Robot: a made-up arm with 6 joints.
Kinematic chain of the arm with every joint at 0, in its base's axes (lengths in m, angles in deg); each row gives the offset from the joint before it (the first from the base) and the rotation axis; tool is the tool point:
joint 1: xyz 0 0 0.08 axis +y
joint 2: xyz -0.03 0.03 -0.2 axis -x
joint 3: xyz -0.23 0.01 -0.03 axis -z
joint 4: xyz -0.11 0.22 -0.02 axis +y
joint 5: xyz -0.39 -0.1 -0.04 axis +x
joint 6: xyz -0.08 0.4 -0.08 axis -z
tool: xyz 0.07 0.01 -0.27
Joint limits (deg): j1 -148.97..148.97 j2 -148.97..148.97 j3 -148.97..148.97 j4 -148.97..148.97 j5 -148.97..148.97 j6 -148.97..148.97
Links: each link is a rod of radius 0.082 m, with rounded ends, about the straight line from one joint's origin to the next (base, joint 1, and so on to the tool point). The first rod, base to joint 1, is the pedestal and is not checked.
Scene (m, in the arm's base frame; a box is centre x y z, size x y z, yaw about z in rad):
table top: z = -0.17
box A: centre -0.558 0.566 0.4 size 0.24 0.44 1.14 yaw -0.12
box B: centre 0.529 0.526 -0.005 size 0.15 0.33 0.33 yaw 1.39
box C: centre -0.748 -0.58 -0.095 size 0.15 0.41 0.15 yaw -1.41
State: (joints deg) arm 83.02 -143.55 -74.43 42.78 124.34 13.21
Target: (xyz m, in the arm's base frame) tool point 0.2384 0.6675 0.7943
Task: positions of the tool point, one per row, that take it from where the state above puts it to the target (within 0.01 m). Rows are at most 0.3 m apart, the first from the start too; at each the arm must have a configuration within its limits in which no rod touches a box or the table.
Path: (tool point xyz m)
1: -0.5938 -0.3547 0.6702
2: -0.4256 -0.3765 0.8434
3: -0.2402 -0.3770 0.9681
4: -0.0562 -0.3684 1.0459
5: 0.1157 -0.3630 1.0828
6: 0.2707 -0.3703 1.0847
7: 0.2075 -0.2644 1.1382
8: 0.1502 -0.1180 1.1769
9: 0.1140 0.0716 1.1814
10: 0.1143 0.2894 1.1286
11: 0.1573 0.5025 1.0005
12: 0.2384 0.6675 0.7943

